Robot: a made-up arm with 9 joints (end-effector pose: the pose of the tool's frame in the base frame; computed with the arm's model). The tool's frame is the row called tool.
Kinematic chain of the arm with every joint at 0, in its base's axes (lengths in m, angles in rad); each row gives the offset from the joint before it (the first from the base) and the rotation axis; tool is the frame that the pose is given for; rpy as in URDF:
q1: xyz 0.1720 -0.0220 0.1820 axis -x
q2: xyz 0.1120 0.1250 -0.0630 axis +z
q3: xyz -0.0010 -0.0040 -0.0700 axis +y
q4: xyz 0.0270 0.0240 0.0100 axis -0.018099 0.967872 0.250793
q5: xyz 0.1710 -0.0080 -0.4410 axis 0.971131 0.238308 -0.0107
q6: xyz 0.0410 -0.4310 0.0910 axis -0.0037 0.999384 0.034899
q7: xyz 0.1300 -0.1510 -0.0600 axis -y
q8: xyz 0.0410 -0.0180 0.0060 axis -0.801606 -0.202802 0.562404
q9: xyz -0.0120 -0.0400 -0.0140 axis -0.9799 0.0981 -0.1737
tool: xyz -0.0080 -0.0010 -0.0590 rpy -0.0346 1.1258 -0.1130
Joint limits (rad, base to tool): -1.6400..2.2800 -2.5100..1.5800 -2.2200..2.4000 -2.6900..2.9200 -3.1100..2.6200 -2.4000..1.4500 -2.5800..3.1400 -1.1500..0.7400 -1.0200..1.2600
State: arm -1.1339 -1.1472 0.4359 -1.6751 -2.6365 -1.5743 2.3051 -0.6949 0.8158
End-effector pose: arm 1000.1 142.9 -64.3 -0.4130 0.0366 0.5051 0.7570
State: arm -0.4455 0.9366 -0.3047 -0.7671 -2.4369 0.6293 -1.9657 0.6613 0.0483
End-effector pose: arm -63.1 407.7 289.2 0.3027 0.7895 -0.2761 0.4570
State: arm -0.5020 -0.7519 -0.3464 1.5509 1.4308 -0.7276 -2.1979 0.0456 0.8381
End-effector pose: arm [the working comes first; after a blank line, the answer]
Working (the frame after each row of the table, in the pose's form):
after q1: 172.0 -22.0 182.0 0.2484 0.0000 0.0000 0.9687
after q2: 284.0 117.9 186.9 0.2310 0.0912 -0.3557 0.9010
after q3: 280.5 149.6 124.5 0.1663 -0.0654 -0.3901 0.9032
after q4: 313.0 142.9 142.0 0.3601 0.5410 -0.0082 0.7600
after q5: 20.6 446.8 -72.4 0.7534 0.5245 -0.2998 0.2596
after q6: -392.3 544.4 -197.5 0.5913 0.4068 -0.5520 0.4244
after q7: -509.5 649.7 -333.4 -0.7605 -0.5629 -0.2758 0.1694
after q8: -516.5 689.9 -314.1 -0.7719 -0.5488 -0.2803 0.1564
after q9: -560.4 687.1 -312.9 0.7175 0.4378 0.5167 0.1628

-613.7 668.3 -294.0 -0.3161 -0.4924 -0.8062 0.0873
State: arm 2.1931 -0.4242 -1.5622 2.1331 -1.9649 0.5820 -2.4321 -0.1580 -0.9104
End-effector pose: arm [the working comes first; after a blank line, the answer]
Working (the frame after each row of the table, in the pose's form):
after q1: 172.0 -22.0 182.0 -0.8896 0.0000 0.0000 0.4567
after q2: 284.0 -146.1 117.2 -0.8697 -0.1873 -0.0961 0.4464
after q3: 281.4 -201.0 160.6 -0.6853 -0.4473 0.5441 0.1852
after q4: 282.4 -194.1 123.8 -0.8933 0.0827 -0.2843 0.3382
after q5: 174.4 -491.9 475.1 0.8246 -0.2164 -0.0891 0.5150
after q6: 291.6 -422.2 54.2 0.8128 -0.0678 0.1560 0.5572
after q7: 446.3 -302.4 -16.7 0.1360 0.4989 0.8164 0.2572
after q8: 420.2 -268.5 -31.3 0.1166 0.5592 0.7730 0.2760
after q9: 435.1 -277.5 -71.8 0.2997 0.8144 0.4694 0.1627

408.6 -322.4 -42.9 0.0261 -0.7937 -0.5375 0.2836
